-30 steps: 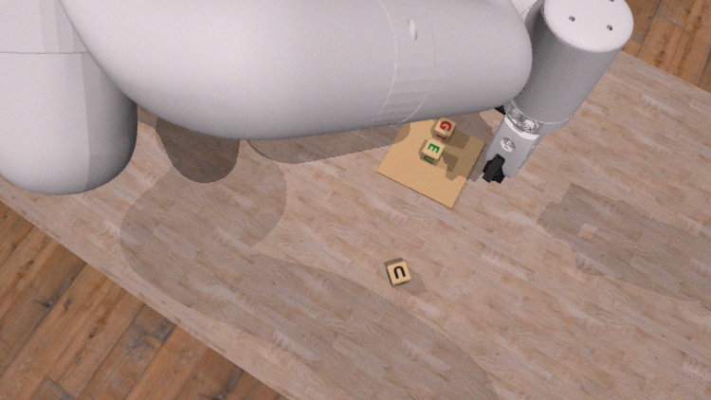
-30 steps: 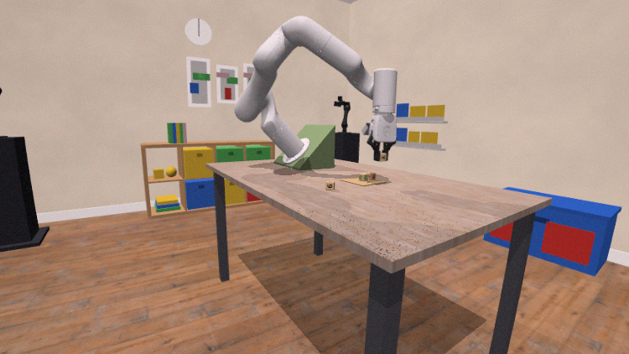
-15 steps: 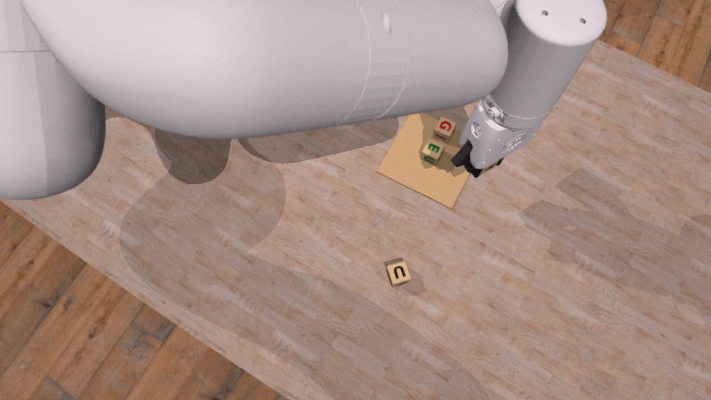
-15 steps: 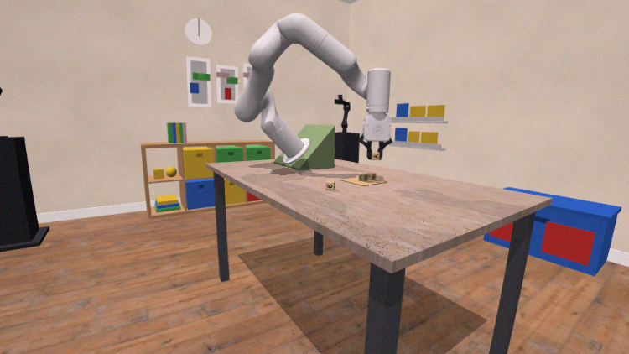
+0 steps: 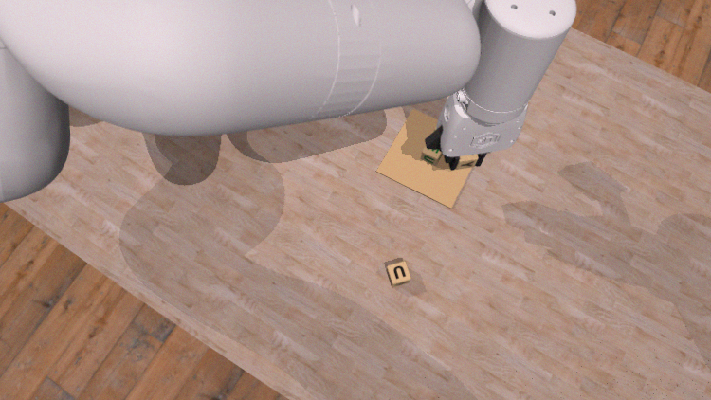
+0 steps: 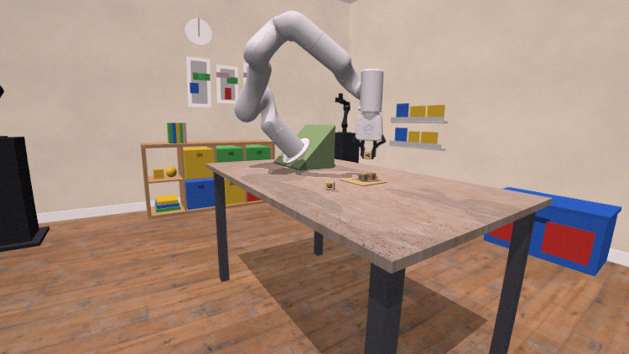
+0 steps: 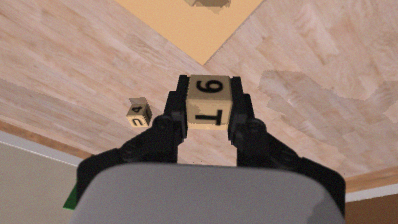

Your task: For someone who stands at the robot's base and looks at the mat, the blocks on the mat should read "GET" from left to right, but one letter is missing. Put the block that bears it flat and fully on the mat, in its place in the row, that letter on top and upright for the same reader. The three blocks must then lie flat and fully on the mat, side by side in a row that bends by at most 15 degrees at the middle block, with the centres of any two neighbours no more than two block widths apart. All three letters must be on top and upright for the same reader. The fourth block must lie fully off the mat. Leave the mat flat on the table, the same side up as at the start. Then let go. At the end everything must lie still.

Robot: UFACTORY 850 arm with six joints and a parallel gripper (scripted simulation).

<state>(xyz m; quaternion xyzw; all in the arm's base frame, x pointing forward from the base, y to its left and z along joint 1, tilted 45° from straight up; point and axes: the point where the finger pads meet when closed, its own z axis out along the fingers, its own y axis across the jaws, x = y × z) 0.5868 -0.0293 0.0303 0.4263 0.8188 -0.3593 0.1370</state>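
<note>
Right now my hand is 120 mm above the tan mat, 50 mm past it and 30 mm to the right of it. Round my hand: block: 10 mm below.
</note>
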